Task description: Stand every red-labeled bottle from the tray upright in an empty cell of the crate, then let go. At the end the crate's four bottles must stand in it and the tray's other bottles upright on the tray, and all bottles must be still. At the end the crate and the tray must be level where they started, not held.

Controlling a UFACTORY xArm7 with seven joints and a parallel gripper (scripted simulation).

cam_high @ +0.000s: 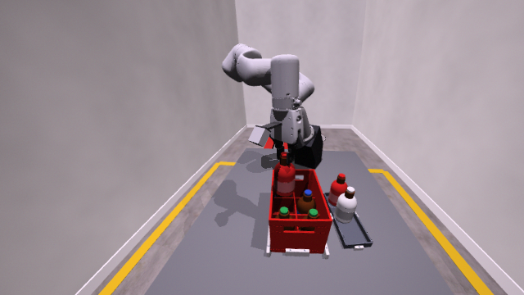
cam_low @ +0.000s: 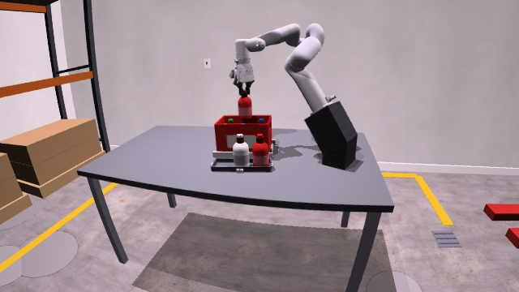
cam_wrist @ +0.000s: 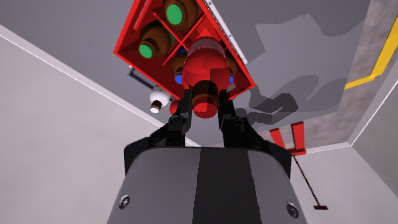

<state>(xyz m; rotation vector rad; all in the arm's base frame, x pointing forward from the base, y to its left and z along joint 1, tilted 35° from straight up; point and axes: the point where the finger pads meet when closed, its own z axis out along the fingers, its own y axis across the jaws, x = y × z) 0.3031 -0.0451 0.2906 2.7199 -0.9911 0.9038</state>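
Now: hand 24 cm above the red crate and 4 cm to the right of it. The rest, counted from my hand: white bottle (25 cm to the left, 24 cm below); dark tray (31 cm below, 26 cm to the left).
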